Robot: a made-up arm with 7 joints. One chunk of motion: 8 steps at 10 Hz.
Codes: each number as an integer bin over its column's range. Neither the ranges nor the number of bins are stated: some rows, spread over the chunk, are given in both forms.
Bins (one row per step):
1: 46 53 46 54 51 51 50
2: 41 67 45 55 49 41 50
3: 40 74 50 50 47 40 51
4: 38 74 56 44 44 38 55
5: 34 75 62 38 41 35 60
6: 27 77 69 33 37 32 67
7: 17 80 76 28 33 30 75
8: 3 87 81 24 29 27 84
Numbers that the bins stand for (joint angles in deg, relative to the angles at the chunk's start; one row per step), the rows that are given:
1: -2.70 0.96 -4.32 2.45 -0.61 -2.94 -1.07
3: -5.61 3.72 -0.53 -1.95 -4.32 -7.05 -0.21
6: -11.91 4.11 17.52 -20.67 -13.62 -10.04 13.53
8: -23.55 5.42 28.91 -30.58 -21.05 -11.91 28.12
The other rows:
2: -5.12 2.80 -5.27 3.56 -2.46 -6.68 -1.07
4: -6.58 3.72 5.17 -8.56 -7.11 -7.80 3.22
5: -8.52 3.85 10.87 -15.16 -9.90 -8.92 7.52
7: -16.76 4.51 24.16 -26.17 -17.33 -10.79 20.39

